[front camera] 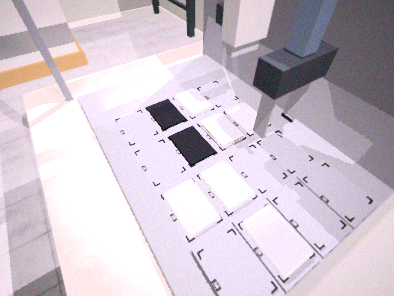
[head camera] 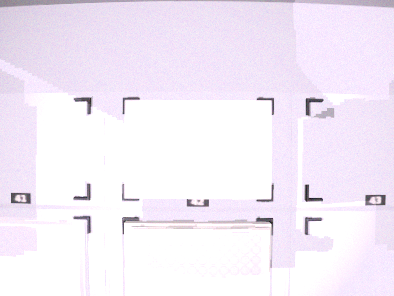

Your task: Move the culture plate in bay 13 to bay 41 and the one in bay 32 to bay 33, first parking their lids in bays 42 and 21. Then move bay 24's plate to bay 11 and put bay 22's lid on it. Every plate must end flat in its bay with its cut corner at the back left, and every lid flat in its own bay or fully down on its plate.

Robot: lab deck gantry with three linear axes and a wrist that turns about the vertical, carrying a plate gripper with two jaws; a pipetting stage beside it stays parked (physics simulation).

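Places are measured from the robot's base along level axes (x ahead, y left, z up), in centimetres.
Pixels of known places: gripper, fingertip midpoint: (front camera: 273, 125); robot's base, link origin: (front camera: 116, 120).
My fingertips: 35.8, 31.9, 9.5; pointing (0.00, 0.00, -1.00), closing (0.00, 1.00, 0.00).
Note:
For each thing: its middle in the pictures, then the offset to it from my fingertips, as dx, dy, dz. "*": a spot on its surface instead.
- white lid, body centre: (head camera: 197, 149) (front camera: 246, 117) -13.0, +4.5, -9.1
- Bay 32's plate, body centre: (head camera: 197, 271) (front camera: 220, 129) -13.0, -6.2, -8.8
- bay 21, surface spot: (front camera: 166, 114) * -28.5, -17.1, -8.7
- bay 22, surface spot: (front camera: 192, 145) * -12.3, -17.2, -8.7
- Bay 13's white plate, body centre: (front camera: 190, 205) +3.4, -27.6, -8.8
- bay 24's white plate, body centre: (front camera: 275, 237) +19.8, -16.9, -7.4
- bay 43, surface spot: (head camera: 375, 200) * +3.4, -0.2, -9.5
My gripper (front camera: 273, 126) is open and empty, with both jaws apart above the deck's right side; it does not show in the head view. A white lid (front camera: 242, 118) (head camera: 197, 150) lies flat inside bay 42's corner marks. Bay 32's plate (front camera: 221, 130) (head camera: 197, 255) sits beside it, with wells visible in the head view. Dark flat lids lie in bay 21 (front camera: 166, 114) and bay 22 (front camera: 192, 145). Bay 13's white plate (front camera: 191, 207) and bay 24's white plate (front camera: 277, 242) sit flat. Glare hides their cut corners and any lids.
Bay 23 holds a white plate (front camera: 228, 186). Another white plate (front camera: 193, 103) (head camera: 42, 260) sits in bay 31. Labels for bay 41 (head camera: 20, 198) and bay 43 (head camera: 375, 200) show either side of bay 42. A pale column stands behind the deck.

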